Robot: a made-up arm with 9 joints. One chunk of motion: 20 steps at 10 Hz.
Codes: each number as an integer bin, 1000 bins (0 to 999) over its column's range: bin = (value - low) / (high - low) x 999, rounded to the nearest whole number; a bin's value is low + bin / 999 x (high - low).
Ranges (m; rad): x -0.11..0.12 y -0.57..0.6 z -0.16..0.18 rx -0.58..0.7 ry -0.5..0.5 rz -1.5..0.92
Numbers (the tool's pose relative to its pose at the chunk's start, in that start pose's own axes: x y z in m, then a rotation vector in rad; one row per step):
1: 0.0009 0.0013 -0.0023 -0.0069 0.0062 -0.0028
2: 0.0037 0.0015 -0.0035 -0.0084 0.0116 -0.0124
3: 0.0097 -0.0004 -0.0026 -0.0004 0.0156 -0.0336
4: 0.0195 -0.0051 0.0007 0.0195 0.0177 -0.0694
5: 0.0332 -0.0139 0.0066 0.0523 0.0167 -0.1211
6: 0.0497 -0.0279 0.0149 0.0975 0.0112 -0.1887
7: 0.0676 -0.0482 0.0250 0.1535 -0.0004 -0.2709
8: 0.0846 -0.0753 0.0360 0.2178 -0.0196 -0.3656
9: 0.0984 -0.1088 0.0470 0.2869 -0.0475 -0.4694
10: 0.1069 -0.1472 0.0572 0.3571 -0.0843 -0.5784
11: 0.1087 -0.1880 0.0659 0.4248 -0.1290 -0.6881
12: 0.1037 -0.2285 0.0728 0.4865 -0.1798 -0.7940
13: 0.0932 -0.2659 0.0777 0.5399 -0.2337 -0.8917
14: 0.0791 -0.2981 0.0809 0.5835 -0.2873 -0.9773
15: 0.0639 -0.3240 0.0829 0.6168 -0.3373 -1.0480
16: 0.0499 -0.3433 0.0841 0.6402 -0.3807 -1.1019
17: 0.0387 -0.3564 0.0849 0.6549 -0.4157 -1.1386
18: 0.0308 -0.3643 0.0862 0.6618 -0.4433 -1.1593
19: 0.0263 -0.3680 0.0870 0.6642 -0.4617 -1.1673
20: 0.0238 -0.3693 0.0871 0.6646 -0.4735 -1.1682
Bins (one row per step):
1: 482 488 463 447 506 618
2: 494 488 460 446 511 614
3: 520 486 462 452 515 605
4: 562 482 472 468 517 591
5: 622 475 490 493 516 569
6: 694 463 514 529 511 541
7: 771 446 544 572 499 507
8: 845 422 576 623 480 468
9: 905 394 608 677 452 425
10: 942 361 638 731 415 380
11: 950 326 664 784 371 335
12: 928 292 684 832 320 291
13: 883 260 698 874 266 251
14: 821 232 708 908 212 216
15: 755 210 714 934 163 187
16: 695 194 717 952 119 164
17: 646 182 720 964 84 149
18: 612 176 723 969 57 141
19: 592 172 726 971 38 137
20: 581 171 726 971 26 137

